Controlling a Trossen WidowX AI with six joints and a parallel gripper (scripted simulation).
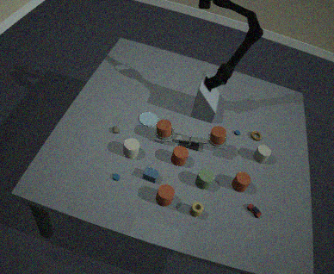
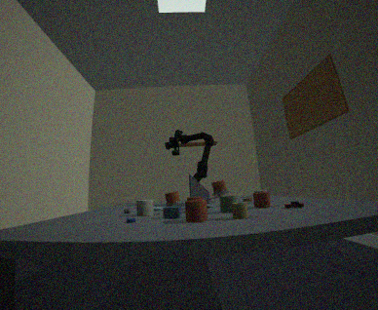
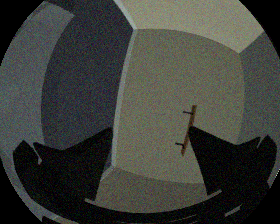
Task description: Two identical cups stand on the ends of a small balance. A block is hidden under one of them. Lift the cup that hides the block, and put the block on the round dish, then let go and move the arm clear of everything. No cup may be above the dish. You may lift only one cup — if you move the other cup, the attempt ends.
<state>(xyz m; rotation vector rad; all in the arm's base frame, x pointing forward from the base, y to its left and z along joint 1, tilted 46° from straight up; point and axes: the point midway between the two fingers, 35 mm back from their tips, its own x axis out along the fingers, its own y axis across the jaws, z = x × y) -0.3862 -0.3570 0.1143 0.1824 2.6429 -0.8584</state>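
Right now the greenish block is 73 cm ahead of my gripper tip, 44 cm below it and 3 cm to the left of it. Round my gripper tip: blue box 98 cm ahead, 47 cm below, 4 cm to the left; pale blue round dish 64 cm ahead, 48 cm below, 7 cm to the right.
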